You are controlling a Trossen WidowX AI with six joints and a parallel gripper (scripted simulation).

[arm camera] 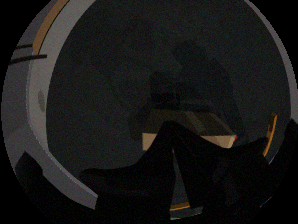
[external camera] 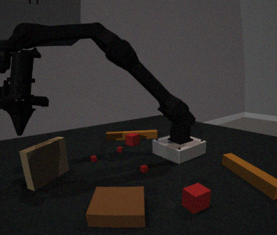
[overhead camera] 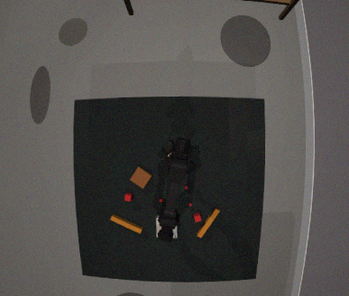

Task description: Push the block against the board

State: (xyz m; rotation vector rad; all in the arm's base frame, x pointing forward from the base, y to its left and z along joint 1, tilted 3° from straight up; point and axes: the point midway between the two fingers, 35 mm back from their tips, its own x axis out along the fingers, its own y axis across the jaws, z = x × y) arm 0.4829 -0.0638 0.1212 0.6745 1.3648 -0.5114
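My gripper tip is now 80 mm above the cream block, 60 mm past it and 10 mm to the right of it. The rest, counted from my gripper tip: brown square block (230 mm to the left, 160 mm behind, 120 mm below).
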